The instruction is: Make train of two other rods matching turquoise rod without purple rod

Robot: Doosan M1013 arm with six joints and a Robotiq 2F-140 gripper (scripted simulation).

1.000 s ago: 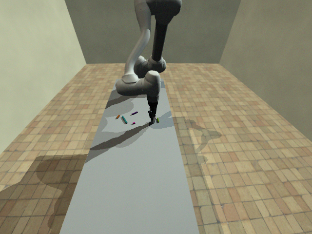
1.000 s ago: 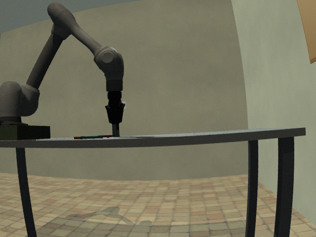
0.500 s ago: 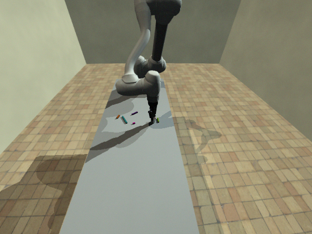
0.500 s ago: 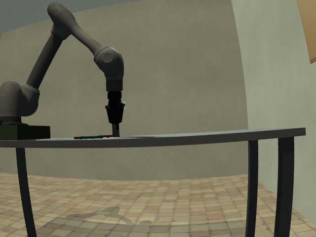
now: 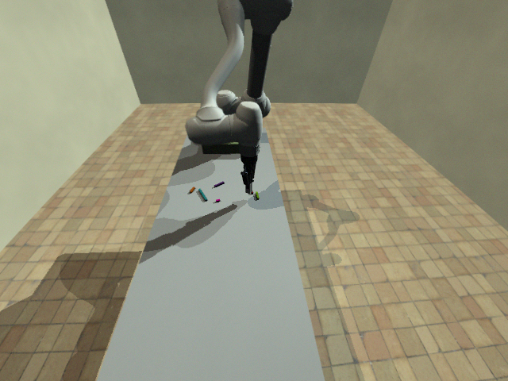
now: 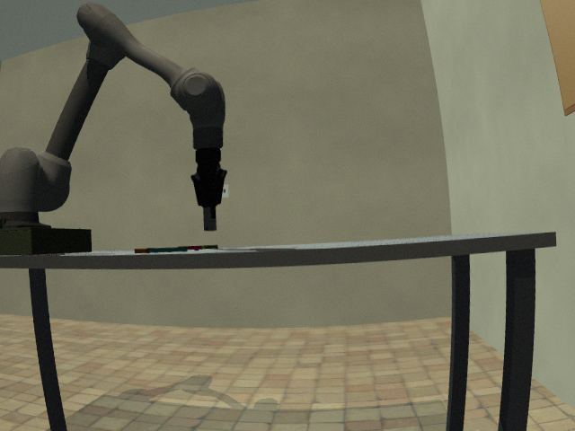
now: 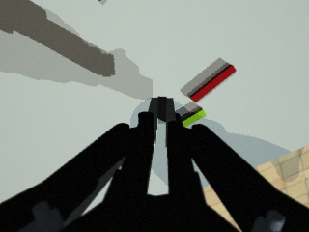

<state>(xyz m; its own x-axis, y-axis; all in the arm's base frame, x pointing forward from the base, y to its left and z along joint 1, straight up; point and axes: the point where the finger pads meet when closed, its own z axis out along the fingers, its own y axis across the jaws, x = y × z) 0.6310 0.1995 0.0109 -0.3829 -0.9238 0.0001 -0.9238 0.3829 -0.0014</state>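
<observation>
My hand is 100 mm past the purple rod, 180 mm to the left of it and 80 mm above it. From my hand the other things lie so: grey rod 30 mm below; then red rod 70 mm behind, 10 mm to the left, 80 mm below; then lime rod 20 mm behind, 50 mm to the left, 80 mm below.
</observation>
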